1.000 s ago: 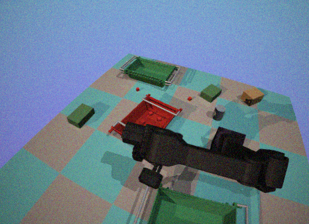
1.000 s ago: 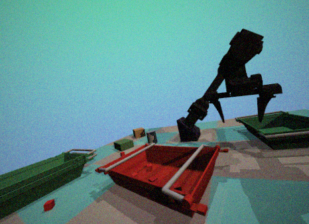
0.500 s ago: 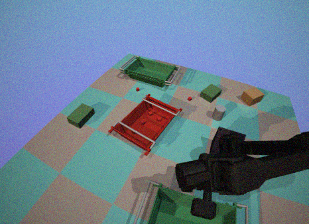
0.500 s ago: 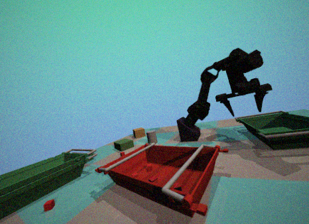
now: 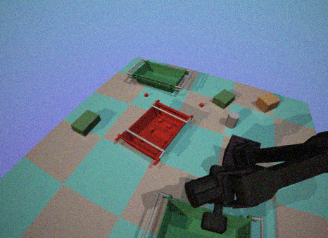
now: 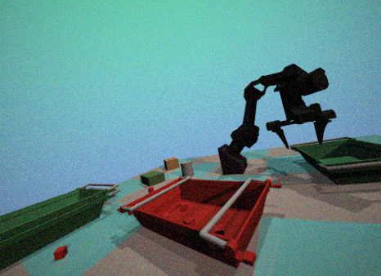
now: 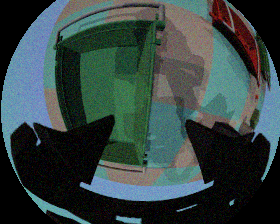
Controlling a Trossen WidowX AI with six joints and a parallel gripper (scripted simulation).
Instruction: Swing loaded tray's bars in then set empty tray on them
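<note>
Now: the green tray 1 cm behind my gripper tip, 9 cm to the left of it and 4 cm below it. From my gripper tip the other things lie so: grey cylinder: 4 cm behind, 47 cm to the right, 5 cm below; small red block: 45 cm ahead, 51 cm to the right, 8 cm below; red cube: 13 cm ahead, 55 cm to the right, 7 cm below.
</note>
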